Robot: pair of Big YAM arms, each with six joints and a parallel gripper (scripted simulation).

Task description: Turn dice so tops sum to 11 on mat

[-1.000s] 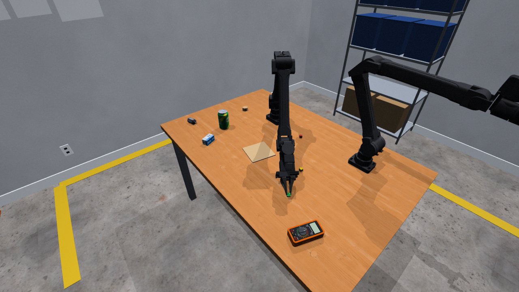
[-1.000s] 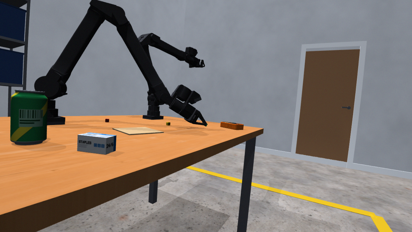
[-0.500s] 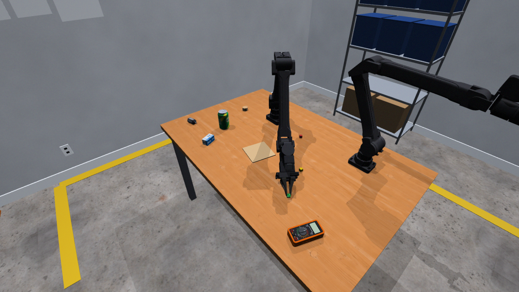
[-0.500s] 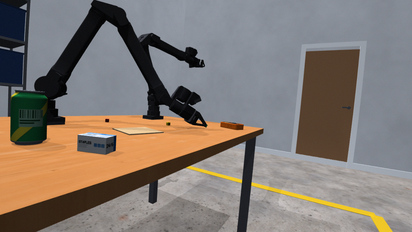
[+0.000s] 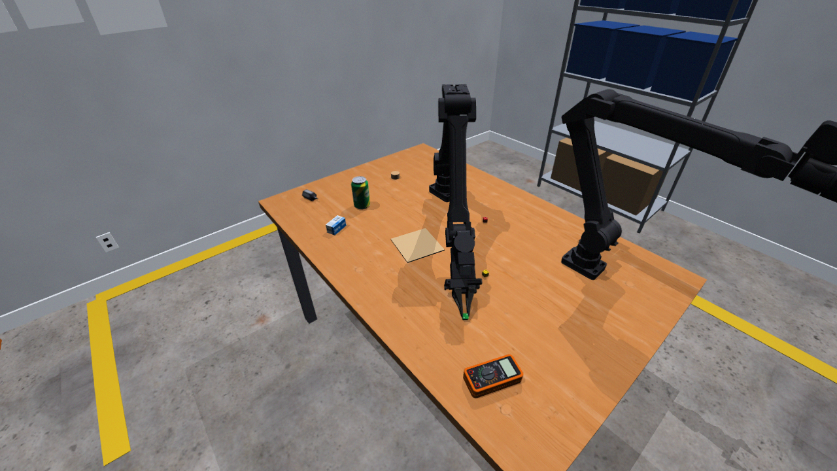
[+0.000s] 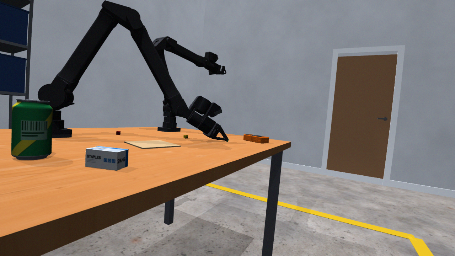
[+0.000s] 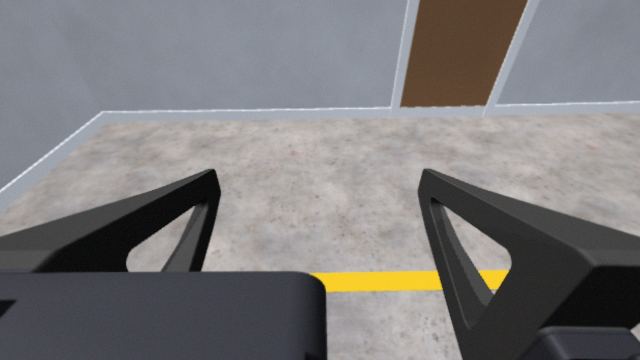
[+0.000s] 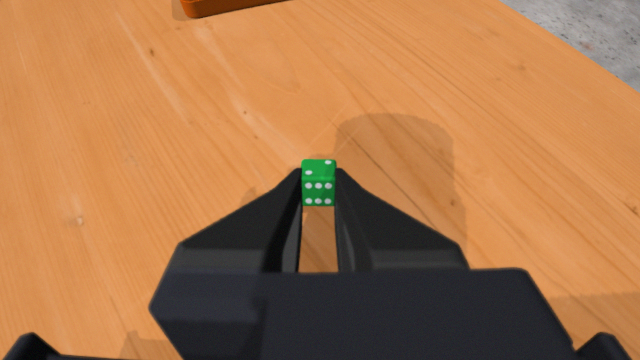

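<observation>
The green die lies right at my right hand. From my right hand the other things lie so: yellow die: 17 cm behind, 7 cm to the right, 1 cm below; tan mat: 33 cm to the right, 12 cm behind, 1 cm below; red die: 40 cm behind, 25 cm to the right, 1 cm below.
</observation>
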